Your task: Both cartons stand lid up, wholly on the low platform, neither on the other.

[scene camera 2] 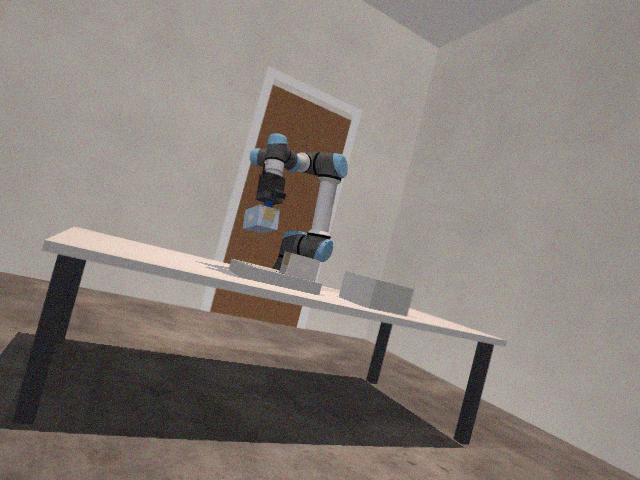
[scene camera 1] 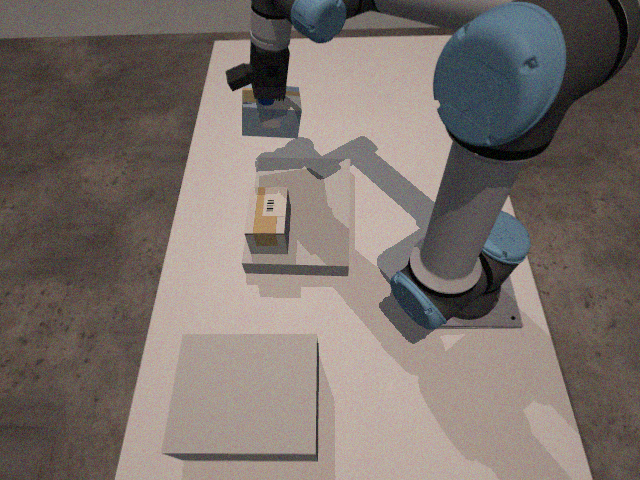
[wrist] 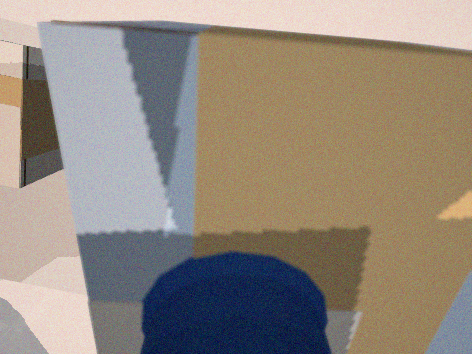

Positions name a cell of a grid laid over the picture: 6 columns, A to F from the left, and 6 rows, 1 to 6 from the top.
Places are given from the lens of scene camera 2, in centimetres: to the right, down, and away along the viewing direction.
carton (scene camera 2: C3): -21, -8, 151
carton (scene camera 2: C4): -10, 10, 160
